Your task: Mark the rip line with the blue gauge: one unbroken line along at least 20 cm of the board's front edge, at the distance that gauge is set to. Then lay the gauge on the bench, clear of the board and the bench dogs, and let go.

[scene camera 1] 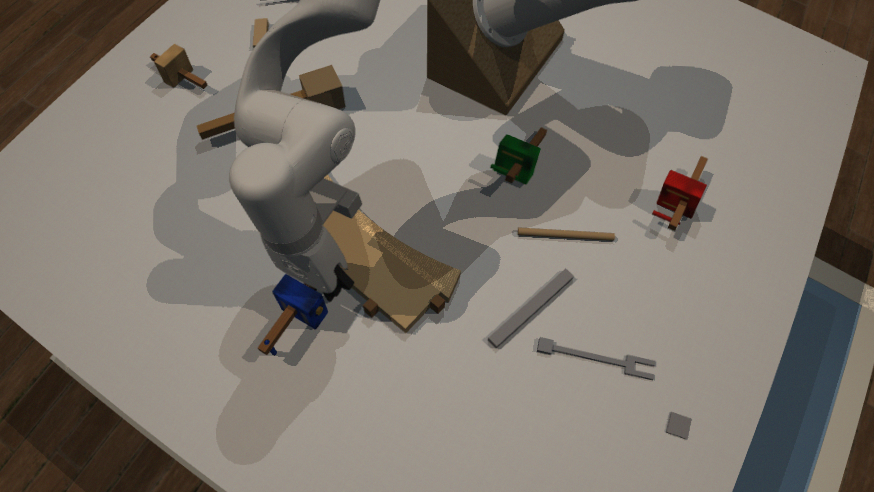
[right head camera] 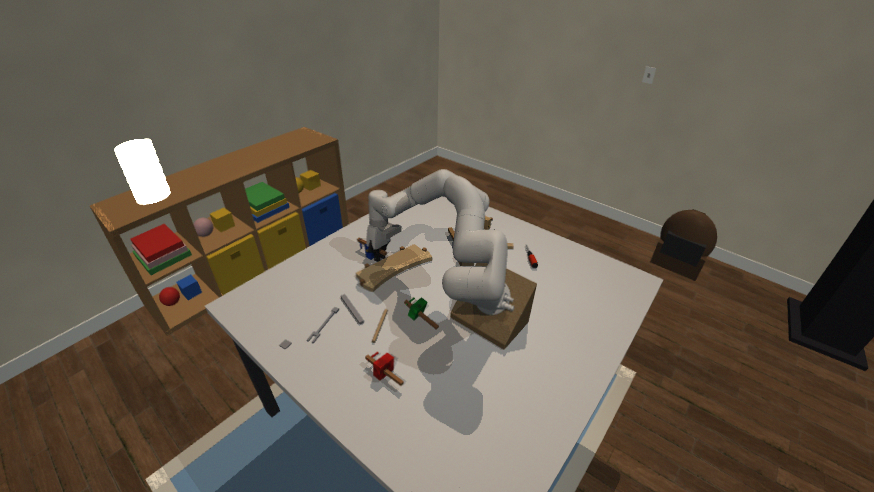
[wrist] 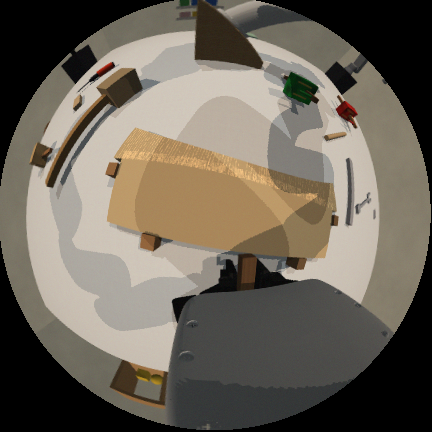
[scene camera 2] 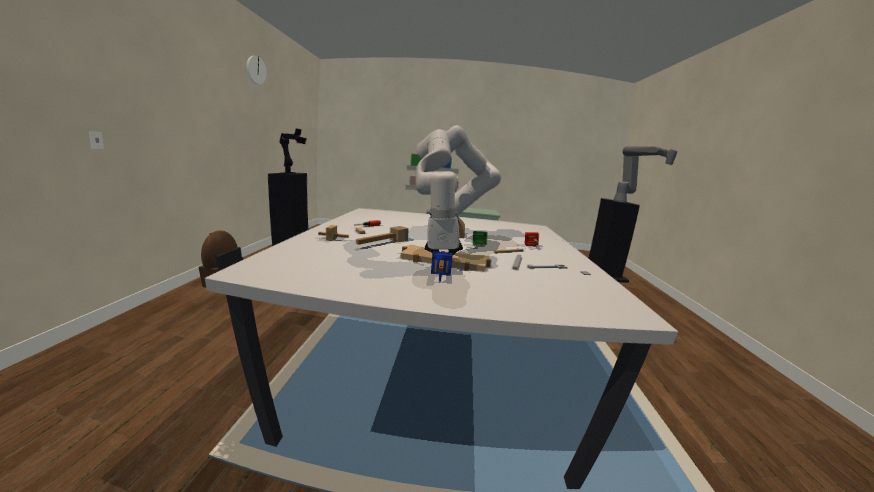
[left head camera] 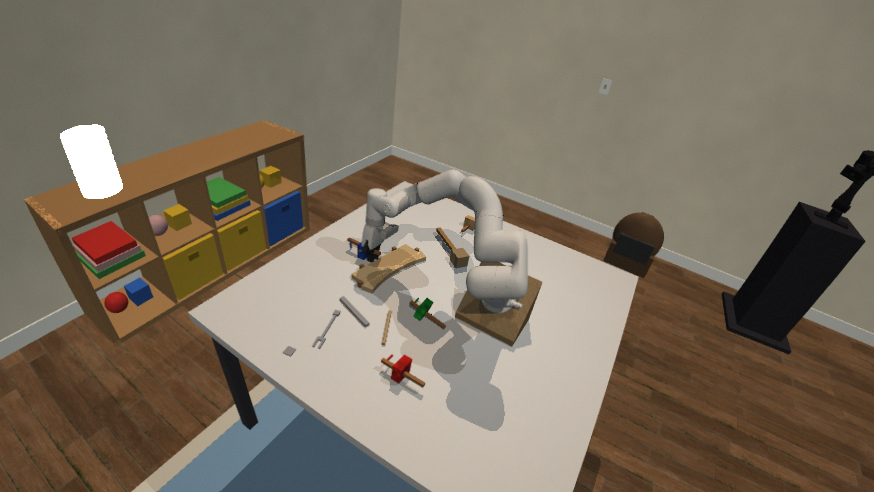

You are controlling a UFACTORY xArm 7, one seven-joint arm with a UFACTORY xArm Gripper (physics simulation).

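Places are measured from the arm's base along level axes (x ahead, y left, z up), in centimetres.
Pixels of known places: gripper, fingertip midpoint: [scene camera 1: 326, 288] [right head camera: 379, 259] [wrist: 240, 269] [left head camera: 372, 259]; arm's base, origin of the base link: [scene camera 1: 500, 11].
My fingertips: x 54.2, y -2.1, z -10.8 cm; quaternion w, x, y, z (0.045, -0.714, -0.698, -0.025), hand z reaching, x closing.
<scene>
For each thing: its top centre in the pictures, then the offset to it from my fingertips. "pt": a spot on its surface instead.
- blue gauge, middle of its top: [scene camera 1: 295, 297] [scene camera 2: 443, 253] [left head camera: 363, 242] [right head camera: 370, 242] dx +5.1, dy -0.8, dz +6.4 cm
- curved tan board, middle of its top: [wrist: 247, 193] [scene camera 1: 358, 237] [scene camera 2: 445, 254] [left head camera: 390, 265] [right head camera: 394, 264] dx -8.8, dy +0.4, dz +1.8 cm
- green gauge, middle of its top: [scene camera 1: 525, 137] [wrist: 303, 74] [left head camera: 429, 305] [right head camera: 422, 305] [scene camera 2: 480, 229] dx -34.6, dy +15.8, dz +6.3 cm
- red gauge, middle of its top: [scene camera 1: 690, 178] [left head camera: 405, 364] [right head camera: 385, 361] [wrist: 350, 104] [scene camera 2: 532, 231] dx -40.1, dy +41.9, dz +6.3 cm
- dowel, middle of its top: [scene camera 1: 567, 232] [wrist: 338, 133] [left head camera: 387, 325] [right head camera: 379, 324] [scene camera 2: 509, 249] dx -25.0, dy +27.9, dz +1.0 cm
- grey bar, middle of its top: [scene camera 1: 532, 306] [wrist: 352, 188] [left head camera: 354, 310] [right head camera: 351, 307] dx -11.3, dy +28.0, dz +0.9 cm
- wrench, middle of its top: [scene camera 1: 597, 356] [left head camera: 327, 327] [wrist: 365, 201] [right head camera: 323, 323] dx -8.7, dy +39.3, dz +0.6 cm
- grey square, surface spot: [scene camera 1: 678, 425] pt dx -4.8, dy +53.4, dz +0.1 cm
- mallet, surface spot: [wrist: 120, 87] pt dx -27.9, dy -18.1, dz +3.3 cm
- wooden gauge, middle of its top: [scene camera 1: 172, 55] [scene camera 2: 333, 226] [right head camera: 484, 218] [left head camera: 470, 218] dx -23.2, dy -47.0, dz +5.4 cm
The blue gauge [left head camera: 362, 250] [right head camera: 369, 251] [scene camera 1: 299, 299] [scene camera 2: 441, 264] has a blue head on a brown beam, with a blue pin at the beam end away from the board. My gripper [scene camera 1: 335, 293] [wrist: 240, 269] is shut on its beam, between the blue head and the board; in the wrist view the fingers flank the beam closely and hide its head. The curved tan board [left head camera: 397, 265] [scene camera 1: 391, 275] [wrist: 210, 205] lies beside the gripper, among brown bench dogs [scene camera 1: 370, 306] [wrist: 150, 241]. The beam end shows close to the board's front edge; contact cannot be told. No line shows on the board.
A green gauge [scene camera 1: 516, 158] and a red gauge [scene camera 1: 680, 194] lie across the board from the blue one. A dowel [scene camera 1: 565, 234], a grey bar [scene camera 1: 530, 308], a wrench [scene camera 1: 590, 355] and a grey square [scene camera 1: 678, 425] lie past one board end. A mallet [wrist: 120, 87] and a wooden gauge [scene camera 1: 173, 64] lie past the other.
</scene>
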